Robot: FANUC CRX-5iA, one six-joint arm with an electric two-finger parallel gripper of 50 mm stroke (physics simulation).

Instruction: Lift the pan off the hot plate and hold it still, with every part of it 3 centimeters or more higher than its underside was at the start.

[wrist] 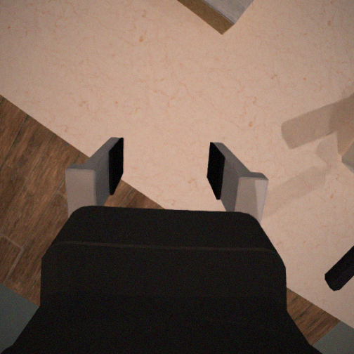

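Observation:
The black handle (342,270) of the pan shows at the lower right edge of the wrist view, running out of the frame. The pan's bowl does not show. A pale corner (350,158) at the right edge may be part of the hot plate, but too little of it shows to tell. My gripper (165,157) is open with nothing between its fingers. It hangs above the edge of the pale speckled table top, and the handle lies to the right of and below the right finger in the view.
A corner of a block or board (226,15) with a grey top and a brown side shows at the top edge. Shadows fall on the pale table top (165,75) at the right. Brown wooden floor (30,165) lies beyond the table's edge, with grey-green areas at the bottom corners.

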